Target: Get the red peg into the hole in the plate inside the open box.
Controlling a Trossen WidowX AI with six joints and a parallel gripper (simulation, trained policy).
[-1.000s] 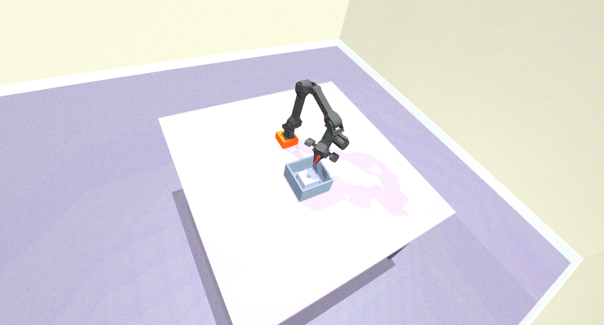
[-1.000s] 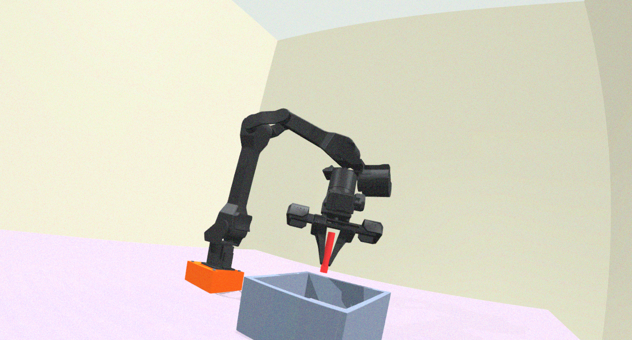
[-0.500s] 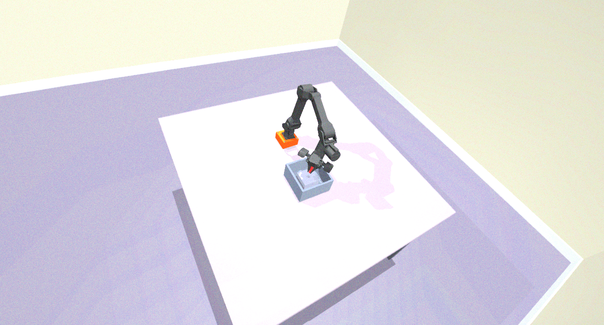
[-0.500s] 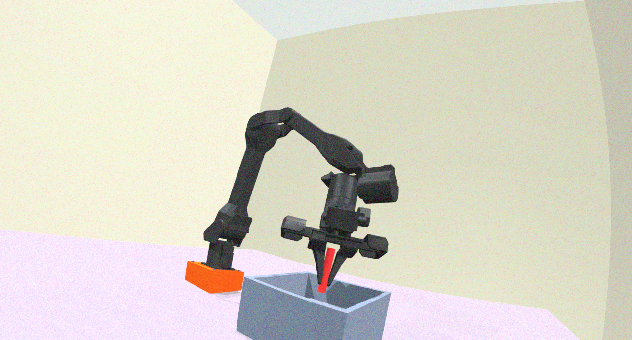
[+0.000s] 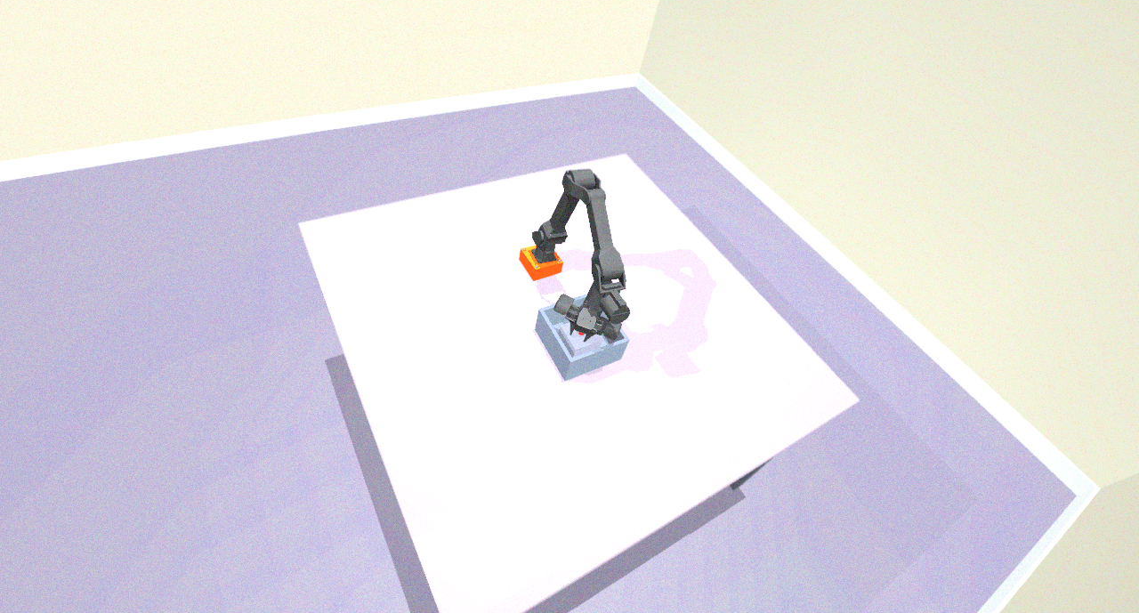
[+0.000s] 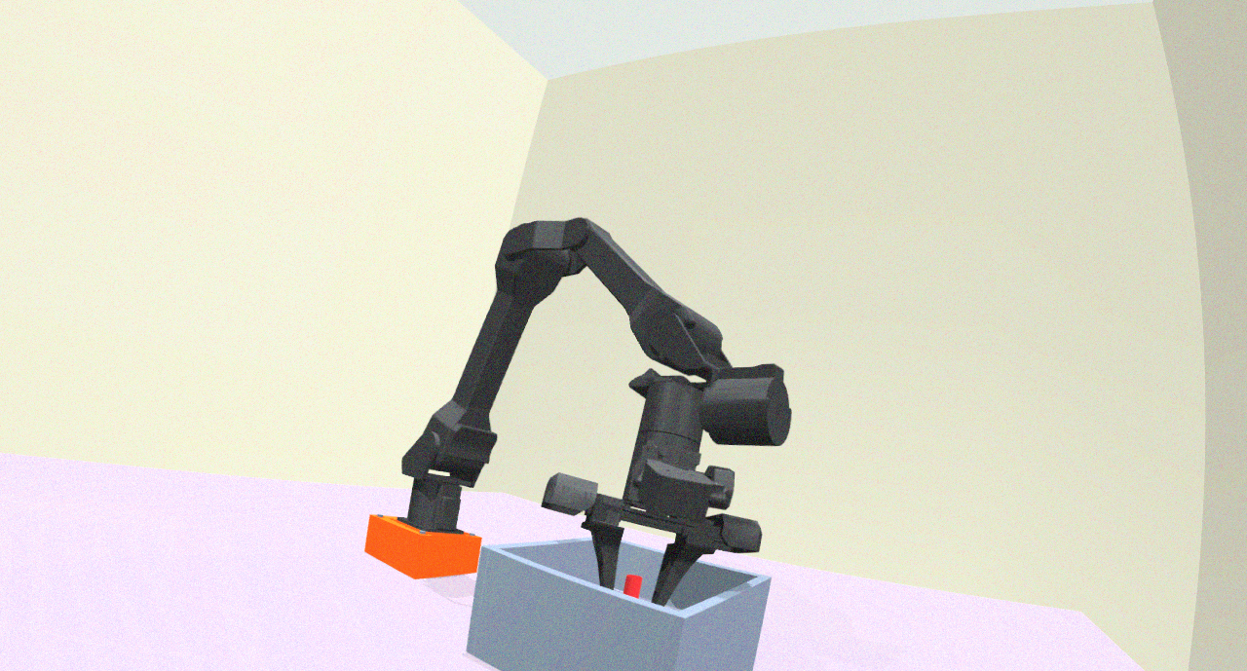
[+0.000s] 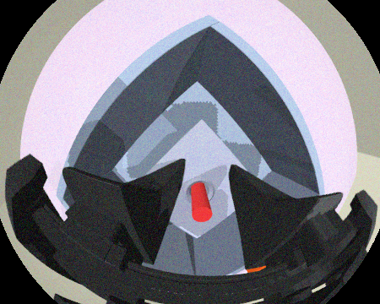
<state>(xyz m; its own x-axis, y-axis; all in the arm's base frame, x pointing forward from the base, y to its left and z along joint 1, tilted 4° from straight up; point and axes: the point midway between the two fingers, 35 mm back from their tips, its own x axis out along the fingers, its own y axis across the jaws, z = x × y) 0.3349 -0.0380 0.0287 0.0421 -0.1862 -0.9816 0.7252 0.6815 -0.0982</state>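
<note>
Right now the red peg is 2 cm behind my gripper tip, 2 cm to the left of it and 1 cm below it. Round my gripper tip: grey box (1 cm behind, 2 cm to the left, 3 cm below); then pale plate (1 cm behind, 2 cm to the left, 2 cm below).
</note>
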